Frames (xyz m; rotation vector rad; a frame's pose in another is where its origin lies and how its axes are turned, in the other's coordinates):
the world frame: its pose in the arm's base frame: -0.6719 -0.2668 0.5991 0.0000 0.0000 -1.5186
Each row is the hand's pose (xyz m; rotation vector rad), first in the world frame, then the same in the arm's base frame.
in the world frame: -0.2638 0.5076 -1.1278 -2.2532 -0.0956 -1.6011
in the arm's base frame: -0.1788 0.0231 -0.5287 1.6391 -1.4286 1.4687
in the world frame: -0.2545 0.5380 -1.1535 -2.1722 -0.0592 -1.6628
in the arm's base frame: -0.1479 0.0154 -0.5544 1.5643 -1.4057 1.5419
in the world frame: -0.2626 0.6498 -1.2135 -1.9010 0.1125 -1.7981
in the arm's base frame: -0.0367 0.0293 -0.6144 1.2941 -1.3825 1.7763
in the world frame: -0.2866 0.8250 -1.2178 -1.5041 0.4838 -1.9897
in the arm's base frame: 0.1370 0.0625 -0.6187 0.7562 -1.3833 1.9807
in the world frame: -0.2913 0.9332 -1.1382 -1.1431 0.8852 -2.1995
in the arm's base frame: 0.2448 0.0728 -0.5391 0.2069 -1.3454 1.9463
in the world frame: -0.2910 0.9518 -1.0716 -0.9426 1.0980 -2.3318
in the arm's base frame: 0.2634 0.0735 -0.4725 -0.0643 -1.2880 1.8461
